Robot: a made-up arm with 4 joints. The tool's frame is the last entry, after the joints.
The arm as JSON. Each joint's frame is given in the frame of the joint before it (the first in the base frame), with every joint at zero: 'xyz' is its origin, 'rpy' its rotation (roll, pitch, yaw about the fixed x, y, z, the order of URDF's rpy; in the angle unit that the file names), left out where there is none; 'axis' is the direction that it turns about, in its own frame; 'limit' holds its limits. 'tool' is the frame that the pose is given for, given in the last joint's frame.
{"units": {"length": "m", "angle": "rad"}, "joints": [
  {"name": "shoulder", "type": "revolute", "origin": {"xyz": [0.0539, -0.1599, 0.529]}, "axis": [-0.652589, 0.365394, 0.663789], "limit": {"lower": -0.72, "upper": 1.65}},
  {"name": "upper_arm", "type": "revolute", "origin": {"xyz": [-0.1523, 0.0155, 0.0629]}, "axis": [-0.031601, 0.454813, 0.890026], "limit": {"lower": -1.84, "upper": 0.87}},
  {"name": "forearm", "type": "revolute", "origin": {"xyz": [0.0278, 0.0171, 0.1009]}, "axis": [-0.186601, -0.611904, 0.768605], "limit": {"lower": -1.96, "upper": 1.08}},
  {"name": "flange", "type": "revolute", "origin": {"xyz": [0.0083, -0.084, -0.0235]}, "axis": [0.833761, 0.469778, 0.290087], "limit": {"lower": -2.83, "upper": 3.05}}
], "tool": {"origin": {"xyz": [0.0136, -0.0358, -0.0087], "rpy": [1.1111, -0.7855, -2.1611]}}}
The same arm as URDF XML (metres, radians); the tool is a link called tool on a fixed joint. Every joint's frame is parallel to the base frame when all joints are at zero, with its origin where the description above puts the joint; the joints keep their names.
<robot name="arm">
  <link name="base"/>
  <link name="link1"/>
  <link name="link2"/>
  <link name="link3"/>
  <link name="link4"/>
  <link name="tool"/>
  <joint name="shoulder" type="revolute">
    <parent link="base"/>
    <child link="link1"/>
    <origin xyz="0.0539 -0.1599 0.529" rpy="0 0 0"/>
    <axis xyz="-0.652589 0.365394 0.663789"/>
    <limit lower="-0.72" upper="1.65"/>
  </joint>
  <joint name="upper_arm" type="revolute">
    <parent link="link1"/>
    <child link="link2"/>
    <origin xyz="-0.1523 0.0155 0.0629" rpy="0 0 0"/>
    <axis xyz="-0.031601 0.454813 0.890026"/>
    <limit lower="-1.84" upper="0.87"/>
  </joint>
  <joint name="forearm" type="revolute">
    <parent link="link2"/>
    <child link="link3"/>
    <origin xyz="0.0278 0.0171 0.1009" rpy="0 0 0"/>
    <axis xyz="-0.186601 -0.611904 0.768605"/>
    <limit lower="-1.96" upper="1.08"/>
  </joint>
  <joint name="flange" type="revolute">
    <parent link="link3"/>
    <child link="link4"/>
    <origin xyz="0.0083 -0.084 -0.0235" rpy="0 0 0"/>
    <axis xyz="0.833761 0.469778 0.290087"/>
    <limit lower="-2.83" upper="3.05"/>
  </joint>
  <joint name="tool_fixed" type="fixed">
    <parent link="link4"/>
    <child link="tool"/>
    <origin xyz="0.0136 -0.0358 -0.0087" rpy="1.1111 -0.7855 -2.1611"/>
  </joint>
</robot>

